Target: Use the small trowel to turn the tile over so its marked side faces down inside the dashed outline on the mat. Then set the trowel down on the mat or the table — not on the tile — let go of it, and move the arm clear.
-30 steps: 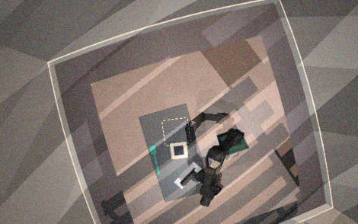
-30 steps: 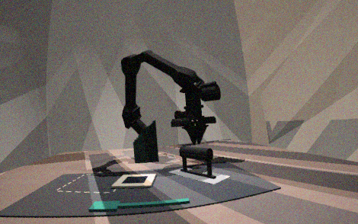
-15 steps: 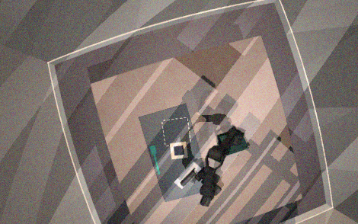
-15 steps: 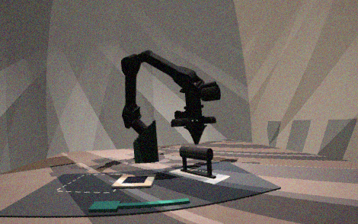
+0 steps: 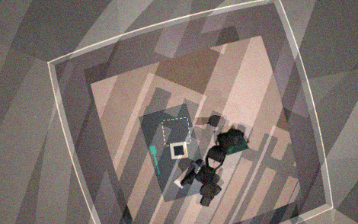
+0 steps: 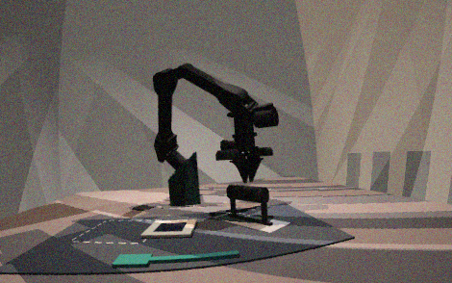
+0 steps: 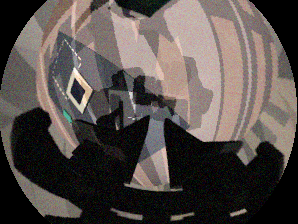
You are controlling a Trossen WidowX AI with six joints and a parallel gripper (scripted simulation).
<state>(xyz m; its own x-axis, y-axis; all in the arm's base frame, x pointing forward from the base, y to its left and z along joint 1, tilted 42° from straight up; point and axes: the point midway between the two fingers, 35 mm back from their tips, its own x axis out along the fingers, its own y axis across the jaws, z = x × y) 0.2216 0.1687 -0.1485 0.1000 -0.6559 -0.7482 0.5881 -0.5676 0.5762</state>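
My gripper tip is now 140 mm short of the small trowel, 40 mm above it and 10 mm to the left of it. Also, from my gripper tip: tile: 210 mm to the right, 150 mm ahead, 80 mm below; then dark mat: 190 mm to the right, 180 mm ahead, 100 mm below; then green paddle-shaped trowel: 320 mm ahead, 190 mm to the right, 80 mm below.
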